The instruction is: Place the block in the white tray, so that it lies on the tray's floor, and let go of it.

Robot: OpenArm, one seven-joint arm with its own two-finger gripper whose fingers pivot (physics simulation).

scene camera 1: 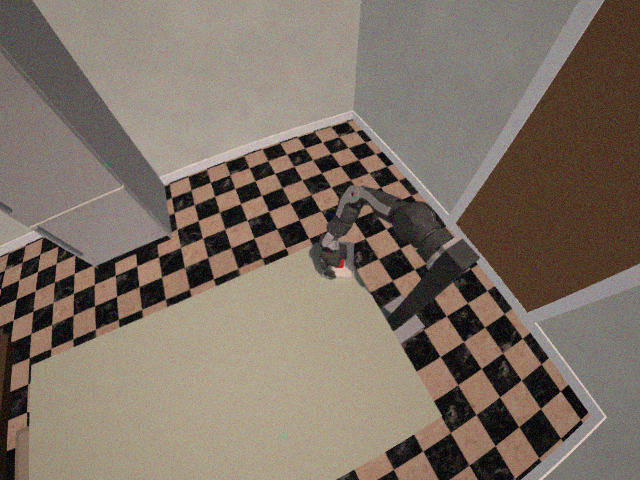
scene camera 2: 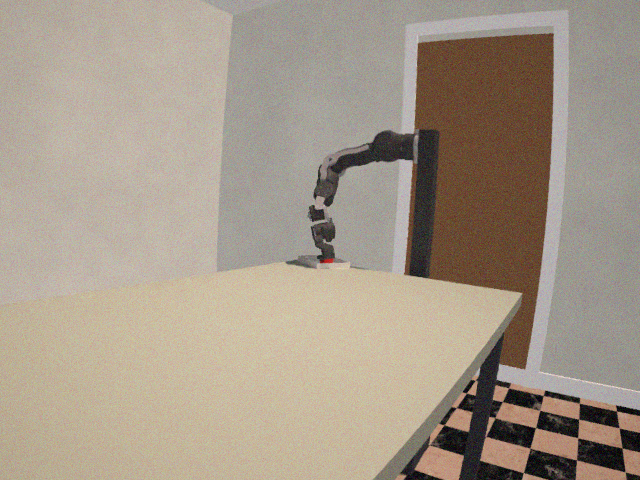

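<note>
The red block [scene camera 1: 340, 264] [scene camera 2: 326, 260] shows in part, low at the white tray [scene camera 1: 343, 273] [scene camera 2: 341, 265], within its outline in scene camera 1. Whether it lies flat on the tray's floor is too small to tell. My gripper [scene camera 1: 334, 268] [scene camera 2: 326, 256] points down over the tray. It is open, its fingers partly spread and low around the block, without a grip on it. The gripper hides part of the block and much of the tray's inside in scene camera 1.
The tray stands near the far corner of the pale table [scene camera 1: 222, 361] [scene camera 2: 248, 351], close to the table's edges. My arm reaches over from a dark post [scene camera 1: 431, 281] [scene camera 2: 424, 206] beside the table. A grey cabinet [scene camera 1: 129, 155] stands beyond it on the checkered floor.
</note>
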